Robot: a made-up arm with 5 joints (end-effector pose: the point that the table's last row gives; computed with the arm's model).
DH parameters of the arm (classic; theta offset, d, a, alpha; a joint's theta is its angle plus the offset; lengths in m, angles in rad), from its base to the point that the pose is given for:
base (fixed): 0 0 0.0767 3.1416
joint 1: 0 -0.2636 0.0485 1.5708
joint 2: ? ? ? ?
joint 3: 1.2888 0 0.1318 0
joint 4: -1.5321 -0.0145 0 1.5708
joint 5: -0.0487 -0.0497 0 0
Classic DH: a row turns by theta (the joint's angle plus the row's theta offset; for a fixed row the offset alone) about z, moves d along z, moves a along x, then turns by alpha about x.
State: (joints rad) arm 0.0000 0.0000 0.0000 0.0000 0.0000
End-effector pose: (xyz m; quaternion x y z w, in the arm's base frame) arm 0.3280 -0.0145 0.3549 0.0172 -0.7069 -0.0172 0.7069
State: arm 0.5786 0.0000 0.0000 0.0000 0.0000
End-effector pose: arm 0.2792 -0.1496 0.3549 -0.1852 -0.6824 -0.2182 0.6726
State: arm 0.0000 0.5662 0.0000 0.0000 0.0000
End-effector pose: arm 0.3453 -0.0145 0.2319 0.0117 -0.4813 -0.0213 0.8762
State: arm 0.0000 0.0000 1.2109 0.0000 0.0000
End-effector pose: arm 0.2153 -0.0145 0.1818 0.0044 -0.1789 -0.0240 0.9836
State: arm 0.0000 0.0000 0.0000 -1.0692 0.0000
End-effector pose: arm 0.3022 -0.0145 0.3985 0.0236 -0.9684 -0.0060 0.2481
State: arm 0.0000 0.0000 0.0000 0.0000 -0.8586
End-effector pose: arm 0.3280 -0.0145 0.3549 0.3099 -0.6356 -0.3099 0.6356
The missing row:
joint 2: -1.3275 0 0.0888 0
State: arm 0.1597 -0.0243 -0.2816 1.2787 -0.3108
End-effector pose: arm 0.2914 -0.0493 0.3537 0.0294 -0.2931 -0.2453 0.9236
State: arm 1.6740 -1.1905 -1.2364 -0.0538 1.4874
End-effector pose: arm 0.0793 0.1662 0.4284 0.8982 0.0130 -0.0516 0.4364
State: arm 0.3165 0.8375 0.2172 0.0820 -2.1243
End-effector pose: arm 0.2786 -0.0814 0.1483 0.1724 -0.1290 -0.9251 0.3128
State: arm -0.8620 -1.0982 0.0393 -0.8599 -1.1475
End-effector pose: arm 0.1037 0.0092 0.4859 -0.8439 0.5078 -0.0288 0.1707
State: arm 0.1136 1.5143 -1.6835 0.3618 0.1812
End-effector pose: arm 0.3865 -0.0499 0.2648 -0.0780 -0.6310 0.0073 0.7718
